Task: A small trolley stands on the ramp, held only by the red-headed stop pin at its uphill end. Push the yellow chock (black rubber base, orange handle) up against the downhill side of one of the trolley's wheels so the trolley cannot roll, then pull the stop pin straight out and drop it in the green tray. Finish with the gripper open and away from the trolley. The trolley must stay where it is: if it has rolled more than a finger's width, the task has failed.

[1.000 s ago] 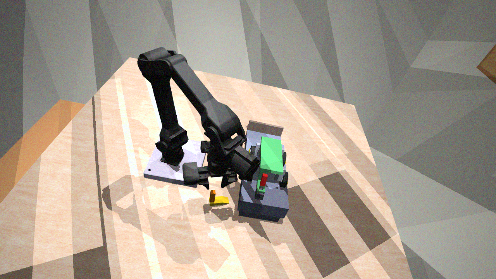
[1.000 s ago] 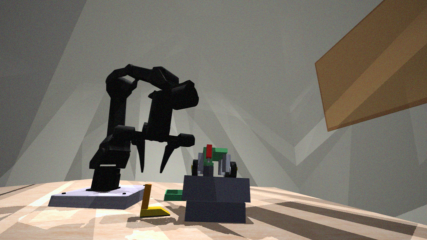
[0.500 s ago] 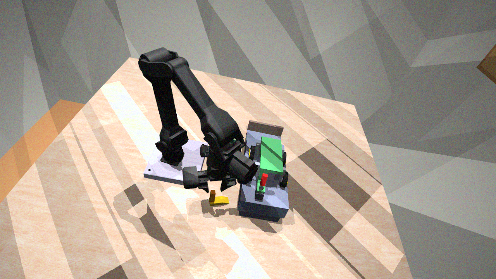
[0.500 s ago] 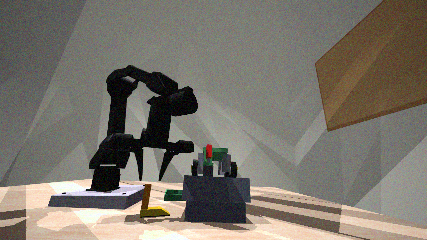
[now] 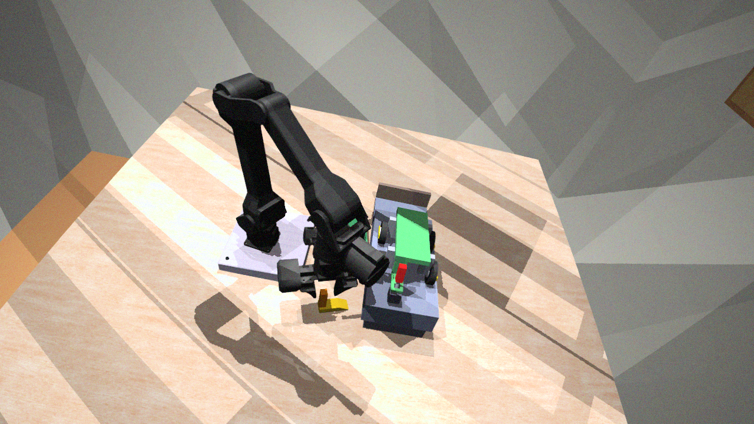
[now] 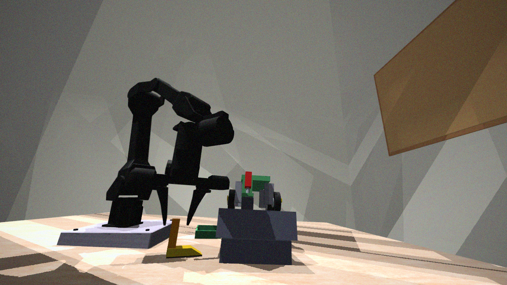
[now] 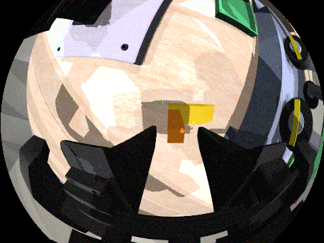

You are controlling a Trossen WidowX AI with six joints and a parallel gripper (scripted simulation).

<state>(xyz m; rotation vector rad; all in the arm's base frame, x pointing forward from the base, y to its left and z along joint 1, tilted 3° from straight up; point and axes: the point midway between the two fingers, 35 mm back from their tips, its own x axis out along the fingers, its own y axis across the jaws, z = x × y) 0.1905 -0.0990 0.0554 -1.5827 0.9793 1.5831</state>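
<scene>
Now: the yellow chock 30 mm below my gripper tip, 20 mm ahead of it and 10 mm to the left of it. From my gripper tip the other things lie so: grey ramp (150 mm to the left, 130 mm ahead, 10 mm below); then red-headed stop pin (130 mm ahead, 80 mm above, 30 mm to the left); then trolley (140 mm to the left, 130 mm ahead, 60 mm above).
</scene>
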